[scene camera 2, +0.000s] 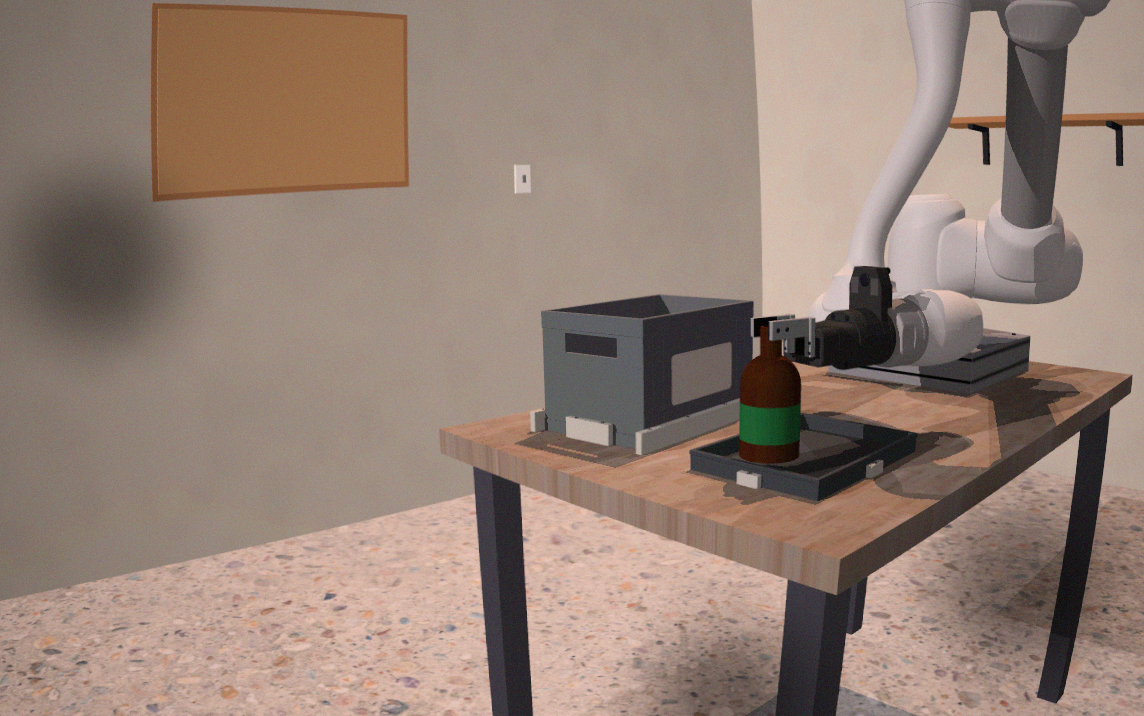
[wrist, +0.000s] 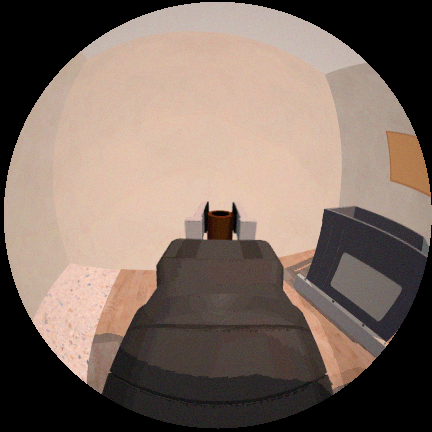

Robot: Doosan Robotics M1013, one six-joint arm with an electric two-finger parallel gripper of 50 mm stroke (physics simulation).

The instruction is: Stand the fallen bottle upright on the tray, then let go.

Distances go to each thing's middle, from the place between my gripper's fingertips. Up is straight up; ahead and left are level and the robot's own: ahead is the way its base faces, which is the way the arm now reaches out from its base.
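There is the brown bottle (wrist: pixel 219 222), and measured from my hand it is 20 mm behind and 80 mm below.
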